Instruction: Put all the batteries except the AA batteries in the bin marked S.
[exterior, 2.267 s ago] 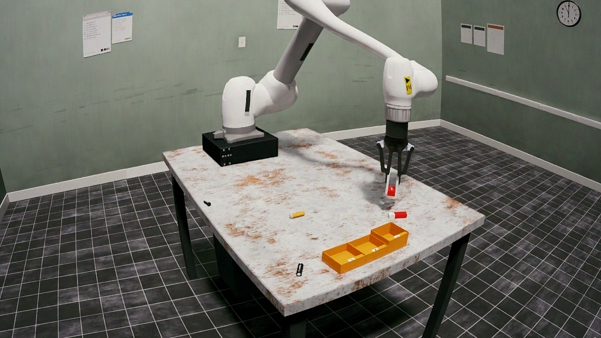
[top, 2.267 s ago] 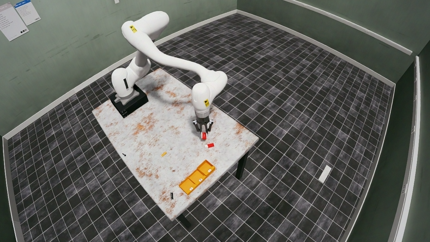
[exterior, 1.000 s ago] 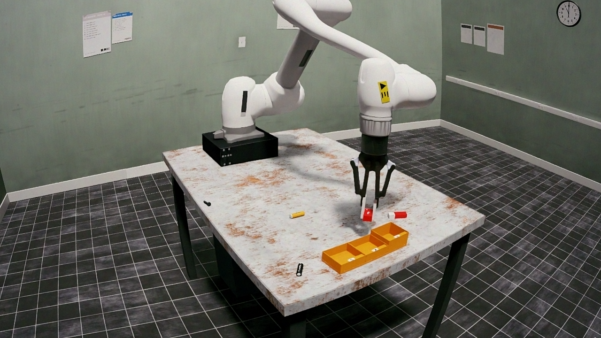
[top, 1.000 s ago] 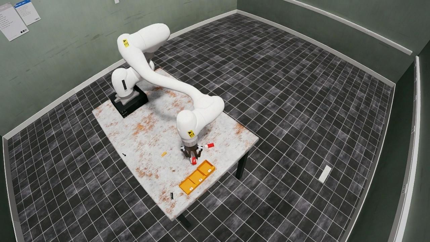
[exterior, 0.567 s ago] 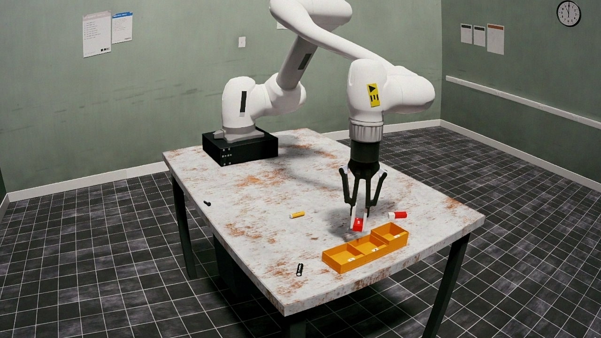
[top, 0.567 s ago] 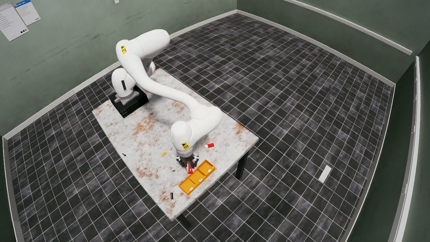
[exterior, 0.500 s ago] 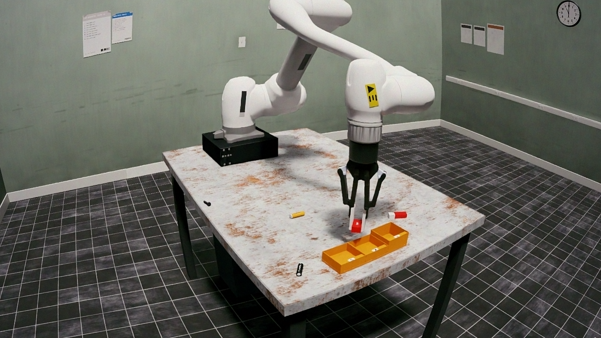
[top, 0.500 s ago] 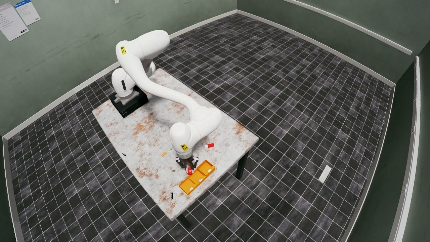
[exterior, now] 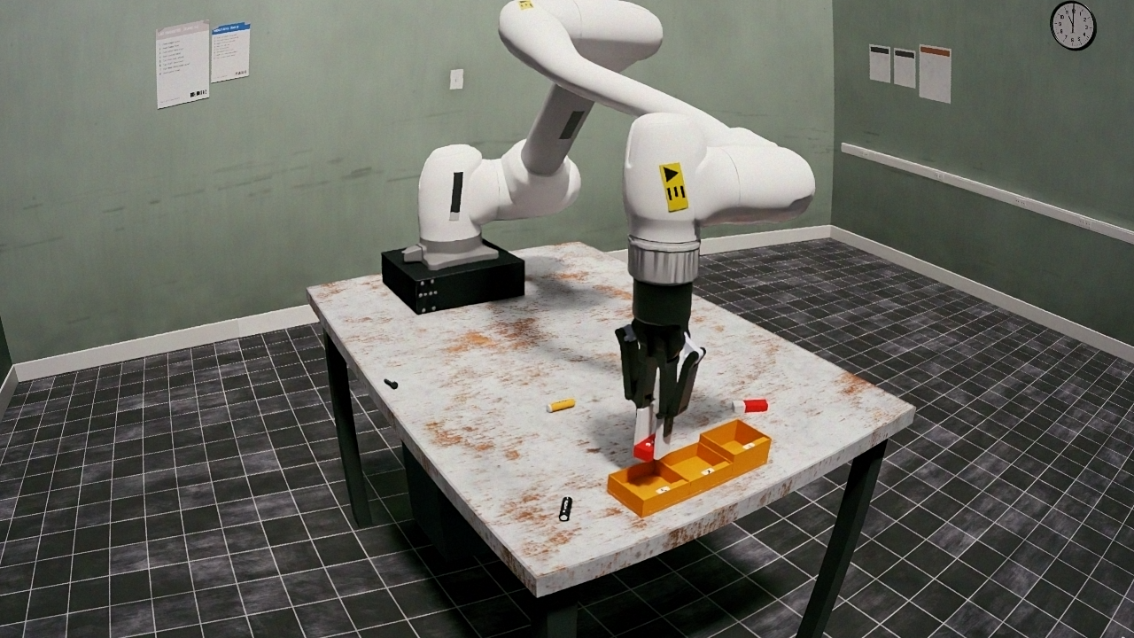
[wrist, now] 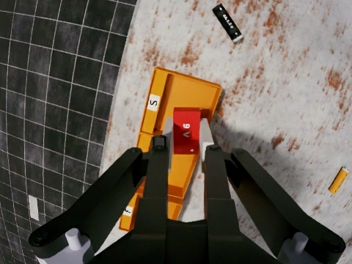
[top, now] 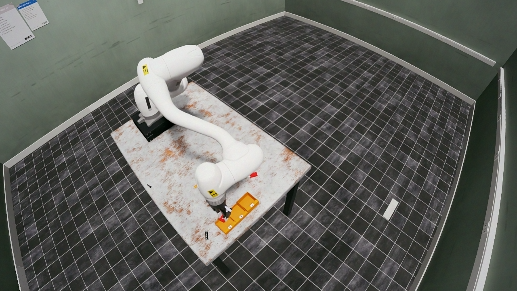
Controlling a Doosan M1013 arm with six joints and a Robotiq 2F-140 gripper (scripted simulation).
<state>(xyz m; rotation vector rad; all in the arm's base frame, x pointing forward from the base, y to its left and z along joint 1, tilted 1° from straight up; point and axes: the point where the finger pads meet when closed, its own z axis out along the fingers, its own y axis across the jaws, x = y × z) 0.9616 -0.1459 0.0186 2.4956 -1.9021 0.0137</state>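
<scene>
Right now my hand is 80 mm to the right of the joined orange bins, 80 mm above it and 10 mm short of it. Round my hand: red cylinder 300 mm to the left, 100 mm behind, 90 mm below; red block battery 30 mm below, 10 mm to the left; black battery 130 mm to the right, 90 mm below, 20 mm behind.
</scene>
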